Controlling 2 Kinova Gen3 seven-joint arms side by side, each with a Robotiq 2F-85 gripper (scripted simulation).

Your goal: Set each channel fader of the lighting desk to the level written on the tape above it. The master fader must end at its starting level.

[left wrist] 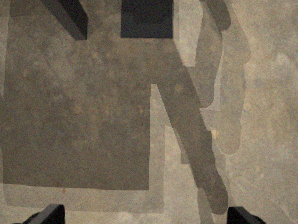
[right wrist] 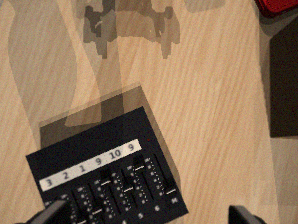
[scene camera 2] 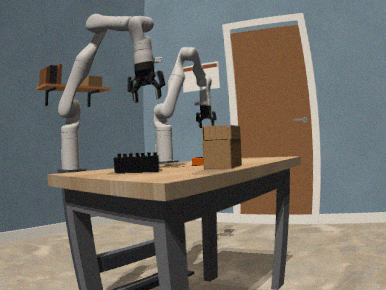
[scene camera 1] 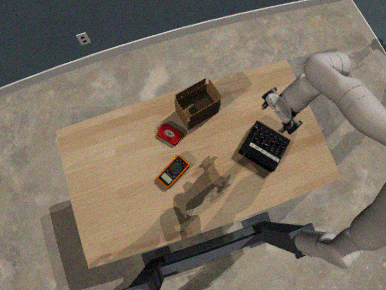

Labels:
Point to a cardboard box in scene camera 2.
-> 221,147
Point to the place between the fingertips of my right gripper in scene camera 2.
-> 147,100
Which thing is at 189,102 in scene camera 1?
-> A cardboard box.

